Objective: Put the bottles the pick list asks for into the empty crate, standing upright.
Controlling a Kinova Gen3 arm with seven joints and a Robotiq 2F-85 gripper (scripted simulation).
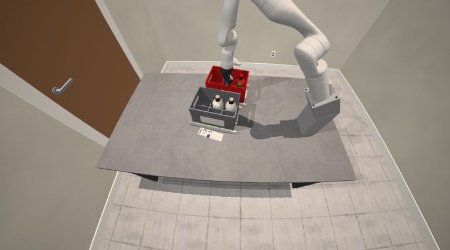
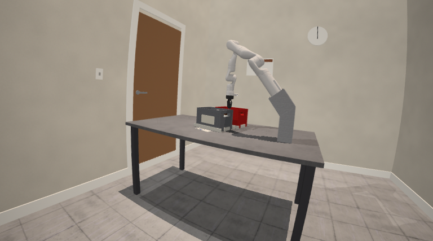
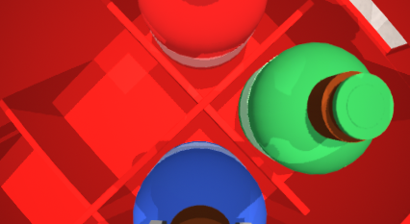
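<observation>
Now: the blue-label bottle 7 cm below my hand. Also, from my hand: red crate 1 cm behind, 4 cm to the right, 7 cm below; then green-label bottle 9 cm behind, 2 cm to the left, 7 cm below; then red-label bottle 10 cm behind, 7 cm to the right, 7 cm below.
</observation>
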